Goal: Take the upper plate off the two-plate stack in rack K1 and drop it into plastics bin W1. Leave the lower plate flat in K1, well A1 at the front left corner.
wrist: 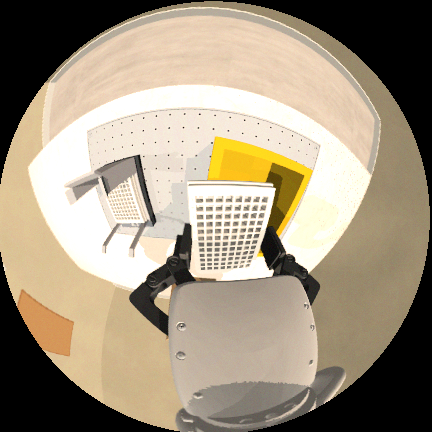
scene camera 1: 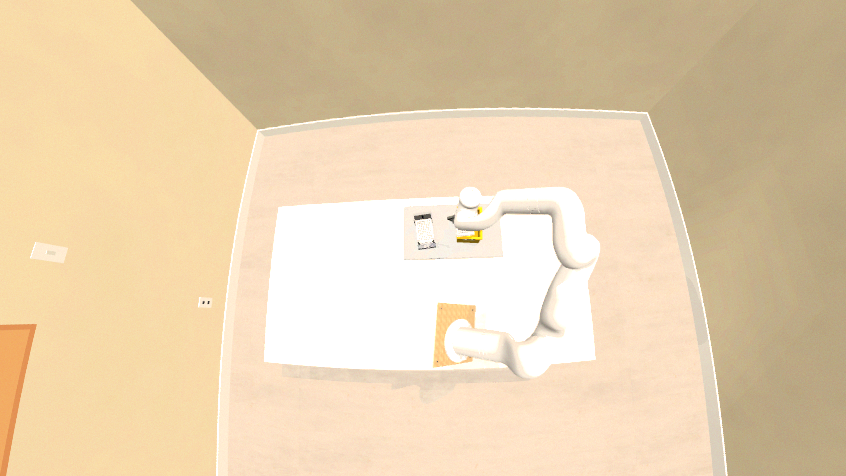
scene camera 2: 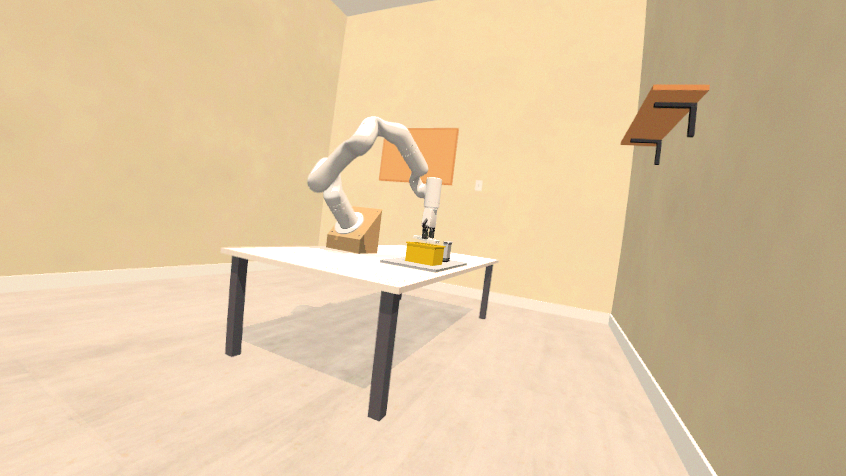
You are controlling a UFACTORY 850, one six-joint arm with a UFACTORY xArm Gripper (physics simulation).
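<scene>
My gripper (scene camera 2: 428,234) (wrist: 229,233) is shut on the upper plate (scene camera 1: 465,232) (scene camera 2: 418,238) (wrist: 227,225), a white plate with a grid of square wells. The plate looks level and hangs close above the yellow bin W1 (scene camera 1: 469,240) (scene camera 2: 423,253) (wrist: 218,150). In the wrist view it covers the bin's near left part; the exact gap to the rim is hard to tell. Rack K1 (scene camera 1: 422,217) (scene camera 2: 447,251) (wrist: 146,192), dark and grey, stands to the bin's left in the wrist view. The lower plate (scene camera 1: 424,232) (wrist: 124,204) appears flat in it. Well labels are too small to read.
Bin and rack stand on a grey perforated board (scene camera 1: 452,252) (scene camera 2: 393,261) (wrist: 175,125) on the white table (scene camera 1: 343,284) (scene camera 2: 331,266). The arm rises from a wooden base block (scene camera 1: 440,319) (scene camera 2: 346,242). The rack's upright arms stick up beside its plate.
</scene>
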